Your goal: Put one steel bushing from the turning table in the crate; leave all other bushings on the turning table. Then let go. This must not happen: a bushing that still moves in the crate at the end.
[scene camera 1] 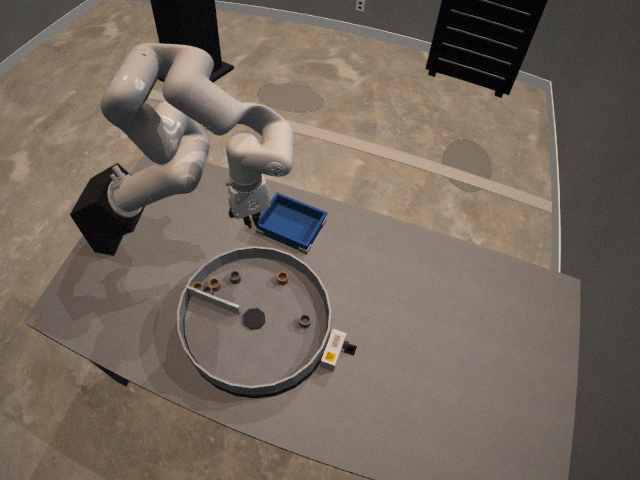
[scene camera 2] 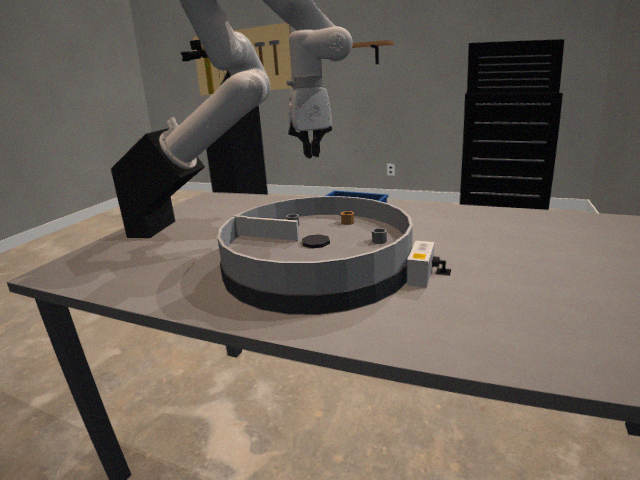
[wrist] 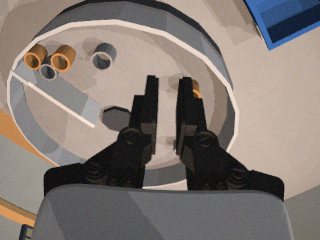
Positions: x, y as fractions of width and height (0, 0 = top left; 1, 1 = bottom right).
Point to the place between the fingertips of my gripper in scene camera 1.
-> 0.39, 0.47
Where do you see a round turning table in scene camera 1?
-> At 0.41, 0.72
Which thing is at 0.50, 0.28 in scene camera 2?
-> My gripper.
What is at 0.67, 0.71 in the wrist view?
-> My gripper.
